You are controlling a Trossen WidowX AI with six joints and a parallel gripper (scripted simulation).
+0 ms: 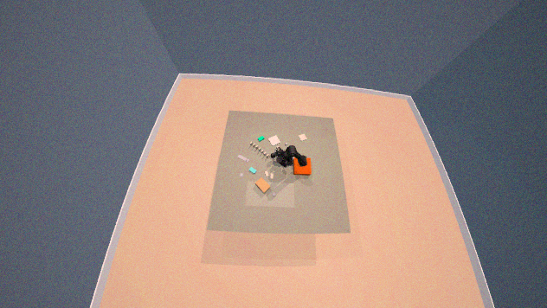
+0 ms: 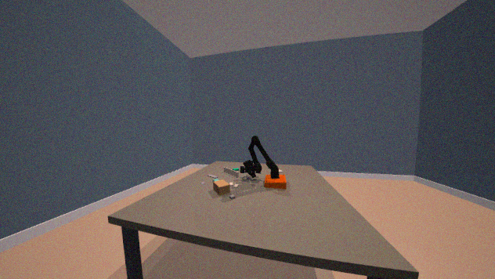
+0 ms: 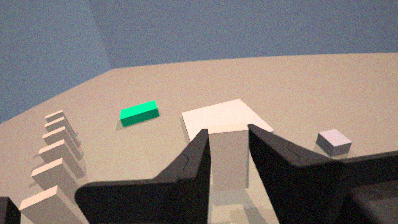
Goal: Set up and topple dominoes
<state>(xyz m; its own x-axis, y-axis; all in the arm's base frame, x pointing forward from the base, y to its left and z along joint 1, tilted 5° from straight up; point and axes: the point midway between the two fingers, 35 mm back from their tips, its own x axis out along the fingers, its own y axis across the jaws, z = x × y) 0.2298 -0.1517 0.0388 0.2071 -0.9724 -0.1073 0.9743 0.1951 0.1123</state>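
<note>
Now: the white flat block 2 cm ahead of my gripper tip, 11 cm to the right of it and 7 cm below it. The rest, counted from my gripper tip: green block (16 cm ahead, 14 cm to the right, 6 cm below); then teal block (26 cm ahead, 22 cm to the left, 6 cm below); then pale flat bar (35 cm ahead, 8 cm to the left, 7 cm below).
</note>
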